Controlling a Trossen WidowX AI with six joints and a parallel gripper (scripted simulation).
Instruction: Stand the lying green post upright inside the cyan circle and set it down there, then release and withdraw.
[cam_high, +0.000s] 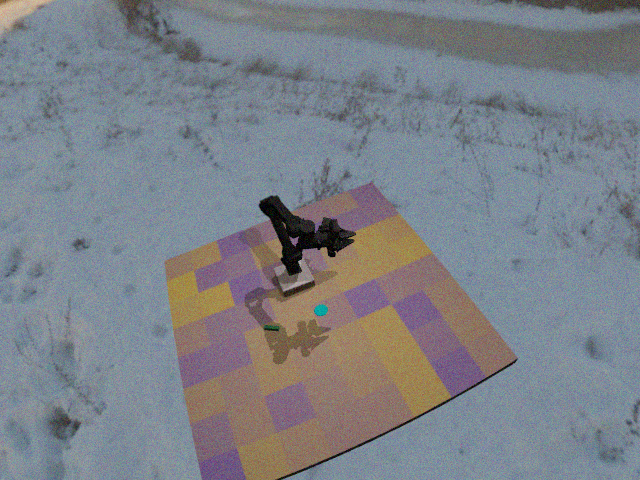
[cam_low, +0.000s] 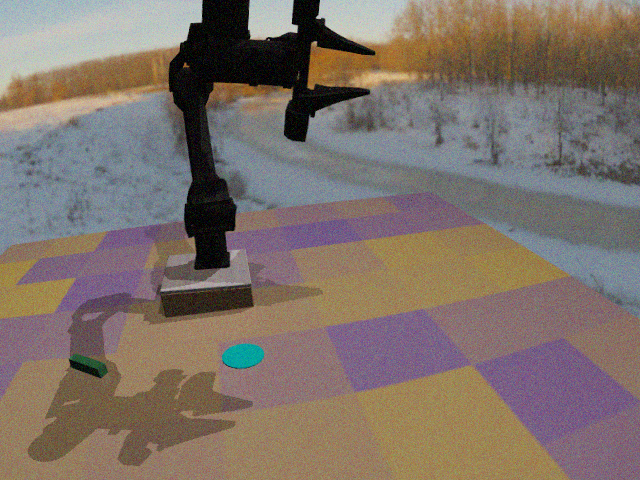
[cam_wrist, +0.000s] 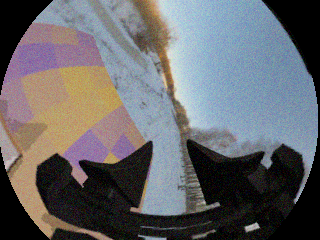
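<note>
The green post is 1 cm ahead of my gripper tip, 43 cm to the right of it and 36 cm below it. Round my gripper tip: cyan circle: 1 cm ahead, 20 cm to the right, 36 cm below.
</note>
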